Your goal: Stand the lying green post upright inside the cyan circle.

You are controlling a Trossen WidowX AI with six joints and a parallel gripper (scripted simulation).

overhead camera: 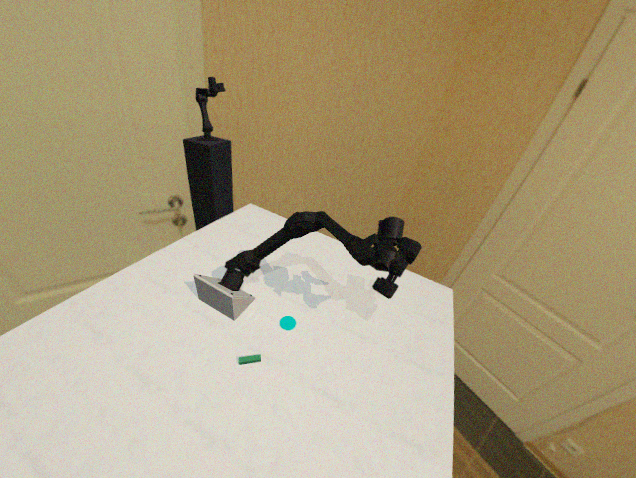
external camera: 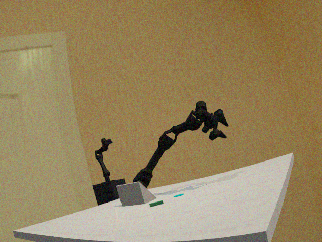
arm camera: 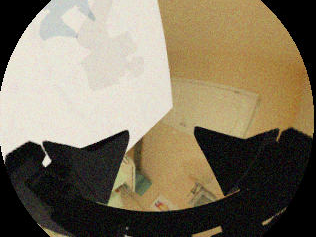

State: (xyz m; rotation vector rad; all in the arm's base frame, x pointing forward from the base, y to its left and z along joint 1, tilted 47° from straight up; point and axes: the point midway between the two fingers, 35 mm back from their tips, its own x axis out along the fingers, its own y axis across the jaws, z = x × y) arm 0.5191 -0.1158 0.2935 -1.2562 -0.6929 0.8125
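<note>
My gripper tip is 37 cm past the green post, 33 cm to the left of it and 26 cm above it. The rest, counted from my gripper tip: cyan circle 32 cm behind, 15 cm to the right, 27 cm below.
</note>
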